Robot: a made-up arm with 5 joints.
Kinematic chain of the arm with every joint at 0, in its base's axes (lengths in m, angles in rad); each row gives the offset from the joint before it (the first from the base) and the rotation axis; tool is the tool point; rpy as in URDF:
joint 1: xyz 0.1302 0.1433 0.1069 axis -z
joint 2: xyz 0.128 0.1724 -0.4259 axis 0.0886 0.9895 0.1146
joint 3: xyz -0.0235 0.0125 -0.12 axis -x
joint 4: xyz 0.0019 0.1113 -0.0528 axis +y
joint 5: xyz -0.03 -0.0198 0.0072 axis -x
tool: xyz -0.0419 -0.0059 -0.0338 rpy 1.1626 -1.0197 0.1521
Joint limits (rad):
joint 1: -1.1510..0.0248
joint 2: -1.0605..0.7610
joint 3: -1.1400..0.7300
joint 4: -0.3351..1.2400
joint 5: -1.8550..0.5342
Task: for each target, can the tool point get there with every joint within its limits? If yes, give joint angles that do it. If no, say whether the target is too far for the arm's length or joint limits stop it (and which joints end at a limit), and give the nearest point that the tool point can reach.
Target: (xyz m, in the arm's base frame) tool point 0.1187 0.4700 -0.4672
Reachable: yes | joints -0.3642 -0.4093 -0.1279 0.4575 -1.6522
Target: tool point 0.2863 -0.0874 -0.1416
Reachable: no: joint limits stop it (at a limit: joint 1, joint 2, joint 3, joint 5) | nearest point 0.2351 0.3574 -0.2880 | short by 0.471 m
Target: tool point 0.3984 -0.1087 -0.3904
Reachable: no: joint limits stop it (at a limit: joint 1, joint 2, joint 3, joint 4, joint 5) | nearest point 0.4238 0.2823 -0.5084 | short by 0.409 m
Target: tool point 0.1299 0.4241 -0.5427
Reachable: yes | joints -0.2649 -0.1396 -0.0109 -0.2052 -0.0328
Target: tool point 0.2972 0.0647 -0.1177
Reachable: no: joint limits stop it (at a limit: joint 1, joint 2, joint 3, joint 5) | nearest point 0.2319 0.3579 -0.2855 | short by 0.344 m
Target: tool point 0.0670 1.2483 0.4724
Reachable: no: too far | nearest point 0.1128 0.4469 -0.2781 | short by 1.099 m
